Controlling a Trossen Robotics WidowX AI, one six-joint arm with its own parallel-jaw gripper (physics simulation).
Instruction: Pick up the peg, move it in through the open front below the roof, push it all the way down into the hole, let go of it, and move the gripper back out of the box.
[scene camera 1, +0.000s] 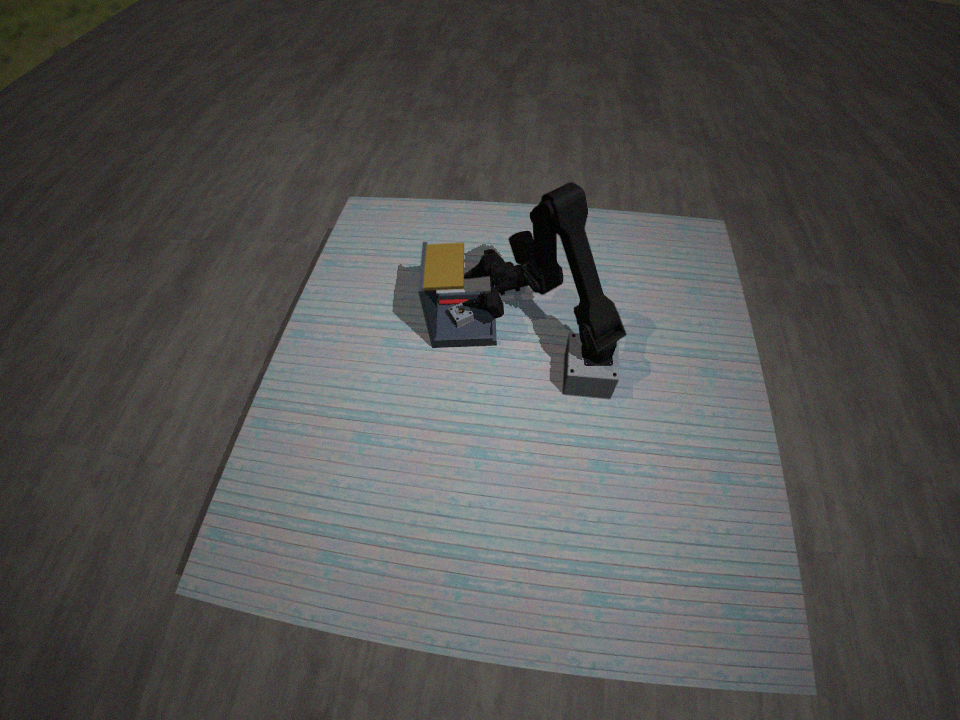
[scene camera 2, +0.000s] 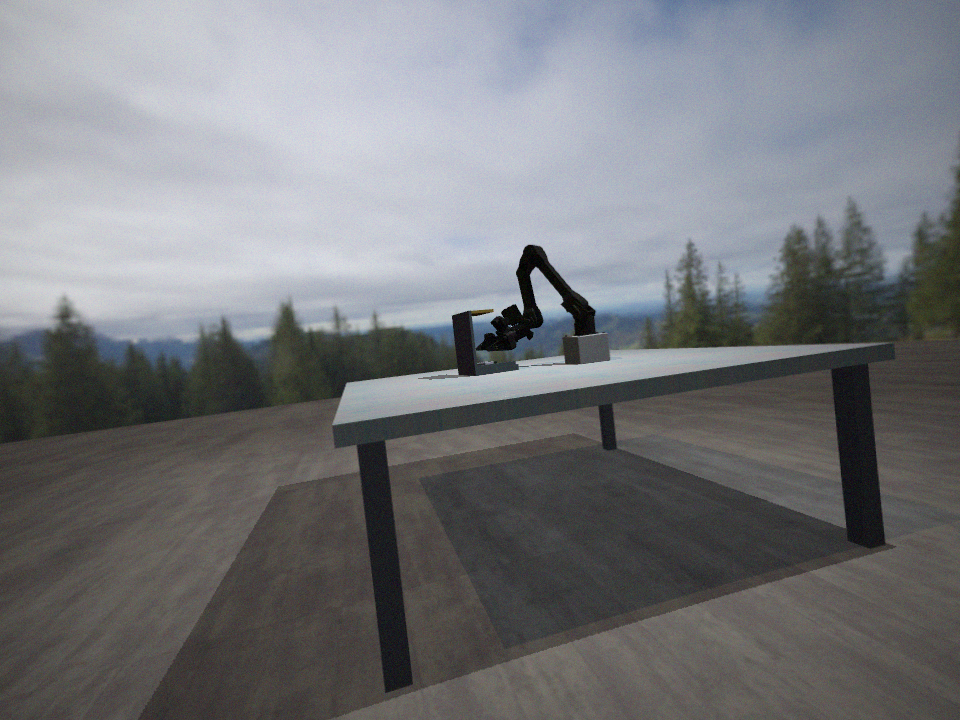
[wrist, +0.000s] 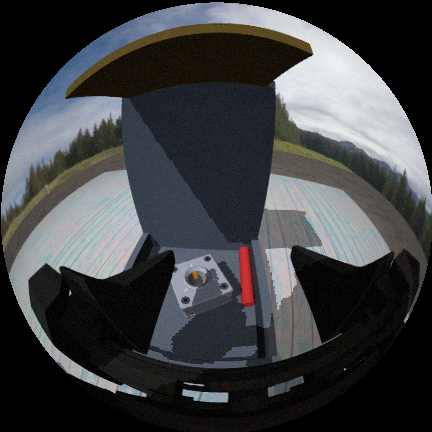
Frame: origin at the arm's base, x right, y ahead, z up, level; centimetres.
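Seen in the pictures: gripper, fingertip midpoint: (scene camera 1: 462, 290) (scene camera 2: 481, 349) (wrist: 234, 255); arm's base at its link origin: (scene camera 1: 597, 353) (scene camera 2: 586, 334).
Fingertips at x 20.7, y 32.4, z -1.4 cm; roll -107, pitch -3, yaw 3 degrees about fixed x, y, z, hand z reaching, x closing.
Pixels of each thing's top centre, then the offset from my fingertips to it. "spot": a spot on its surface instead. Level surfaces: height alone.
- red peg at its top centre: (wrist: 246, 270) (scene camera 1: 453, 300) dx +2.1, dy +3.1, dz -6.3 cm
- light grey block at its top centre: (wrist: 196, 276) (scene camera 1: 460, 310) dx -3.1, dy +0.8, dz -4.3 cm
- round hole at a spot on its surface: (wrist: 196, 276) spot: dx -3.3, dy +1.4, dz -5.3 cm
- box floor at its surface level: dz -7.7 cm
- striped table at its surface level: dz -8.4 cm
The red peg (wrist: 246, 276) (scene camera 1: 452, 301) lies flat on the box floor, beside the low right-hand lip in the wrist view. The light grey block (wrist: 202, 296) (scene camera 1: 459, 314) with the round hole (wrist: 196, 276) sits on the floor left of the peg; orange shows inside the hole. The yellow roof (scene camera 1: 443, 265) (scene camera 2: 482, 311) (wrist: 200, 60) stands out from the top of the back wall. My gripper (wrist: 234, 255) (scene camera 1: 466, 289) (scene camera 2: 481, 347) is wide open and empty at the box's open front, below roof height. Its fingers stand apart on either side of the peg and block in the wrist view.
The dark grey back wall (wrist: 200, 150) (scene camera 2: 464, 343) rises behind the peg and block. Low lips run along the sides of the box floor (scene camera 1: 465, 334). The arm's grey base block (scene camera 1: 590, 382) (scene camera 2: 587, 348) stands on the striped table (scene camera 1: 496, 503) (scene camera 2: 697, 364).
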